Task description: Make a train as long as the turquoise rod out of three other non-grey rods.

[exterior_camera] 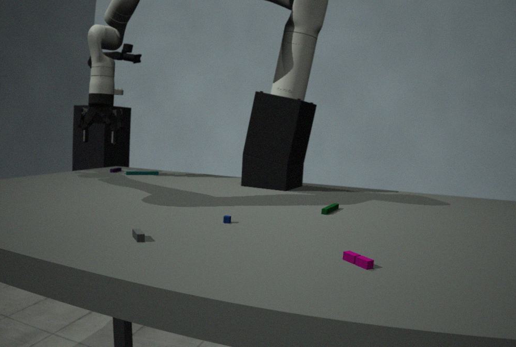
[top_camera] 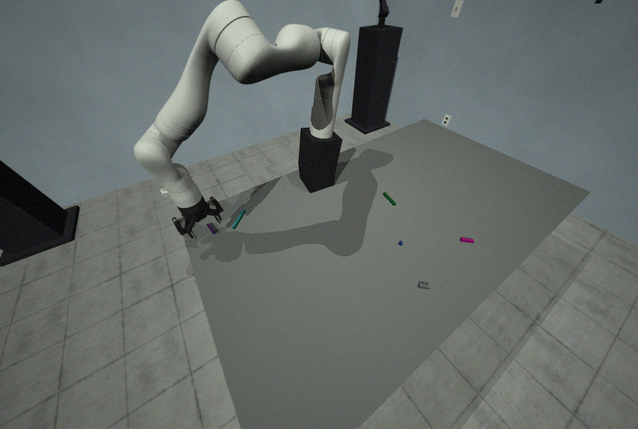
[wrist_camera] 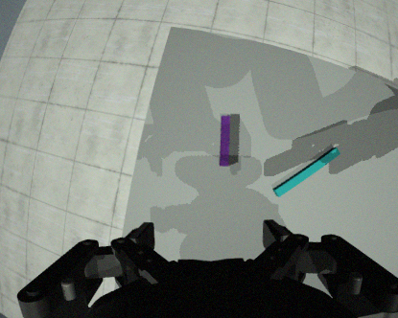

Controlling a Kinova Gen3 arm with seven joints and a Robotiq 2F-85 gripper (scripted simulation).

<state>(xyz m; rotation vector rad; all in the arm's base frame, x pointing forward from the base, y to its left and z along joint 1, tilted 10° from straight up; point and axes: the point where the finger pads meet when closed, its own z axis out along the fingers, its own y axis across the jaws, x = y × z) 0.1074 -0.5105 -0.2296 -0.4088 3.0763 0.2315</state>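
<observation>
Now: the purple rod 8 cm behind my hand and 9 cm below it. Round my hand: small blue rod 38 cm ahead, 58 cm to the left, 9 cm below; green rod 18 cm ahead, 72 cm to the left, 9 cm below; turquoise rod 7 cm behind, 11 cm to the left, 9 cm below.
</observation>
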